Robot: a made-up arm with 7 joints.
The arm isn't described. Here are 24 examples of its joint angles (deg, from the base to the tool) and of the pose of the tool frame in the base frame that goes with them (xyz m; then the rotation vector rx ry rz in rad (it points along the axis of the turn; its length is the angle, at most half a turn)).
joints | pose
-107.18 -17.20 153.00 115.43 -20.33 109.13 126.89 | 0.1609 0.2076 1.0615 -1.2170 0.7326 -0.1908
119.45 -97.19 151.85 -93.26 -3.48 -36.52 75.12 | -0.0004 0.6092 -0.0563 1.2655 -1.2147 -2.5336
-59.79 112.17 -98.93 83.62 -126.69 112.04 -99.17 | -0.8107 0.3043 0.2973 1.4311 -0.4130 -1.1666
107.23 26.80 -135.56 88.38 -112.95 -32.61 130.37 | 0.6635 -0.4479 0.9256 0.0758 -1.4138 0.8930
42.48 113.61 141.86 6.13 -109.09 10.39 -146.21 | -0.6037 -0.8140 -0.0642 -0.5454 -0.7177 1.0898
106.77 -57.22 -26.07 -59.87 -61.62 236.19 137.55 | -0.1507 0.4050 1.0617 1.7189 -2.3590 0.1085
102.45 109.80 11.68 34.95 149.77 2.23 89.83 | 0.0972 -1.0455 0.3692 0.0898 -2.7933 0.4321
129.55 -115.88 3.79 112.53 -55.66 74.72 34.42 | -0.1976 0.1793 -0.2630 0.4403 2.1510 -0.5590
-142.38 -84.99 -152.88 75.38 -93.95 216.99 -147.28 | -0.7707 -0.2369 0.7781 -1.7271 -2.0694 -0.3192
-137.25 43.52 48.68 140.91 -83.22 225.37 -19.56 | 0.1900 -0.0542 0.8456 1.1055 1.6632 1.6604
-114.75 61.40 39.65 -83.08 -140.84 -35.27 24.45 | -0.0086 0.7295 0.2931 1.1608 1.1861 -2.1639
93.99 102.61 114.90 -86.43 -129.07 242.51 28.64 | 0.4760 -0.4398 0.4035 -1.0794 -2.2401 0.5674
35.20 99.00 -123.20 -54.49 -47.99 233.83 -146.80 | -0.7243 -0.3052 0.4438 -1.7535 0.3526 -2.2961
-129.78 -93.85 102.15 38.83 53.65 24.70 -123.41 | -0.4085 -0.9190 0.4468 0.6334 -0.2828 2.3424
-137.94 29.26 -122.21 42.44 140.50 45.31 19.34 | 0.0710 0.7497 1.1502 -0.3333 0.1940 1.6338
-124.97 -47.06 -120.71 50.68 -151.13 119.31 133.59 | -0.7426 -0.2156 0.9951 0.4258 -1.3201 -1.6402
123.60 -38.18 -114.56 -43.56 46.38 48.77 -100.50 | -0.5361 0.4419 1.1008 -1.2510 0.7092 1.8382
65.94 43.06 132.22 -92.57 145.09 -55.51 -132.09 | 0.3984 -0.4496 0.9080 -0.8547 -2.5221 0.3704
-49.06 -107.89 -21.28 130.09 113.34 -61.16 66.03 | 0.0480 -0.1302 -0.0476 1.3440 0.8643 1.2924
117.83 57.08 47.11 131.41 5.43 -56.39 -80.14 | -0.1063 -0.1279 0.7449 -0.6101 2.0752 -0.5050
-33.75 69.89 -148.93 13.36 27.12 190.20 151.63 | -0.8265 0.3604 0.6384 0.3455 1.1965 1.9330
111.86 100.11 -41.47 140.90 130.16 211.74 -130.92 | 0.2466 -0.2769 0.6534 -2.8966 -0.8857 0.0367
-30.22 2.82 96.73 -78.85 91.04 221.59 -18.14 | -0.3168 -0.2882 1.1336 0.6480 1.6354 1.0214
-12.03 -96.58 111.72 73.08 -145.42 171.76 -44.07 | 0.7779 0.0000 0.6210 1.0028 -0.4822 -2.8807
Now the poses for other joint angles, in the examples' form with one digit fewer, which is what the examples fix.
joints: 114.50 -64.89 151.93 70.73 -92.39 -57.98 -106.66
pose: -0.351 0.505 1.131 -2.688 1.537 0.300
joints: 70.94 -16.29 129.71 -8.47 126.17 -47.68 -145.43
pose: 0.289 0.090 1.476 1.190 2.067 -0.471
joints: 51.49 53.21 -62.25 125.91 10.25 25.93 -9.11
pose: 0.324 -0.419 0.780 -2.168 0.008 -0.473
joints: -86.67 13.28 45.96 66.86 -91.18 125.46 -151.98
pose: 0.259 0.089 1.270 -0.978 0.943 -1.340
